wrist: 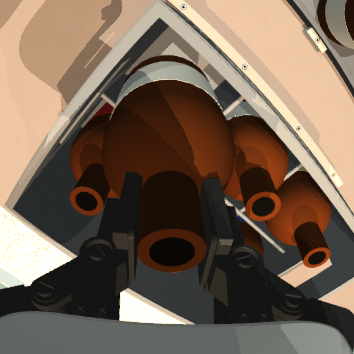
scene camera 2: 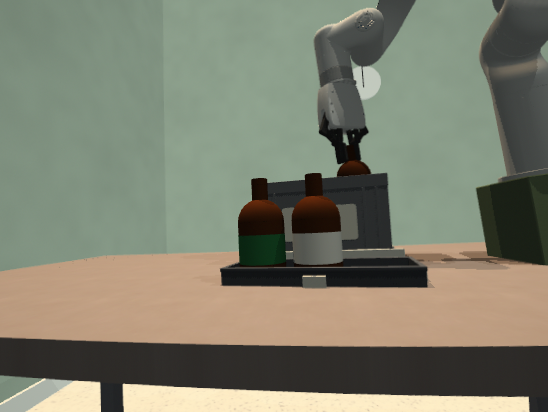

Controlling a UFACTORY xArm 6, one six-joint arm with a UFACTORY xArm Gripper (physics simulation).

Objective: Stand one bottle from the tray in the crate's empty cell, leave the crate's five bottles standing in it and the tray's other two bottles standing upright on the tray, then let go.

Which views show the gripper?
The wrist view and scene camera 2: all of them.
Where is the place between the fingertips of the gripper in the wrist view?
At 169, 199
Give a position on a green-labelled bottle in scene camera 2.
261, 234
